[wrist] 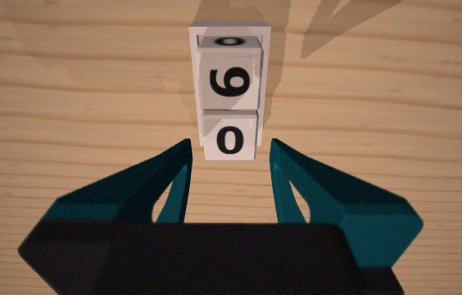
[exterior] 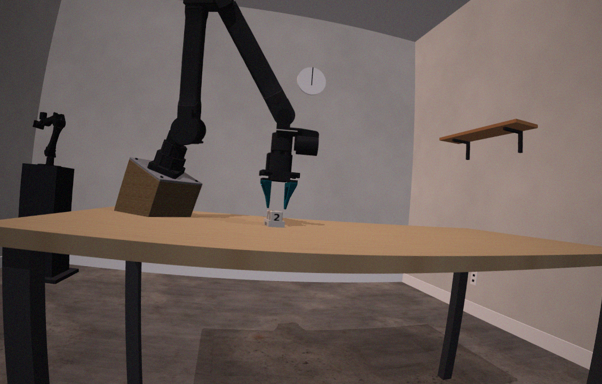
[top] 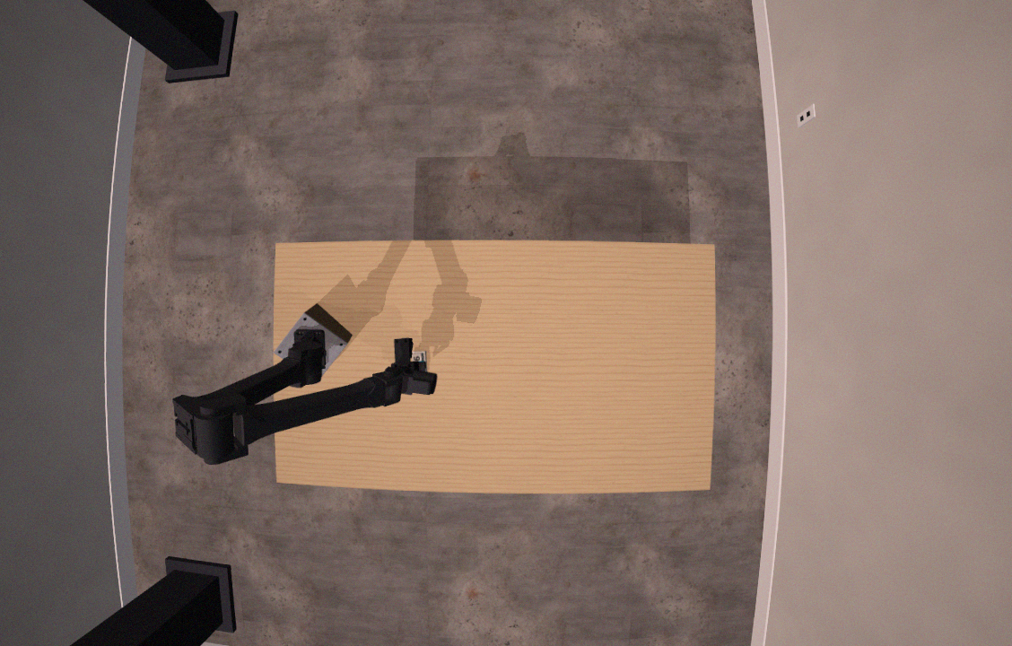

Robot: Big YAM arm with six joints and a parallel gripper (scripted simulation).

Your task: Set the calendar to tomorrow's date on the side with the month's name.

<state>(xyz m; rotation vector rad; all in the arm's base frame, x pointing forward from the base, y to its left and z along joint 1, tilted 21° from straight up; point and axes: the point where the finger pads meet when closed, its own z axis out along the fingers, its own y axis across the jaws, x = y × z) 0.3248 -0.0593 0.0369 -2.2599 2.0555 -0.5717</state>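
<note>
My gripper is now 30 mm above the cube. Round my hand: white tray (50 mm below, 20 mm to the left).
</note>
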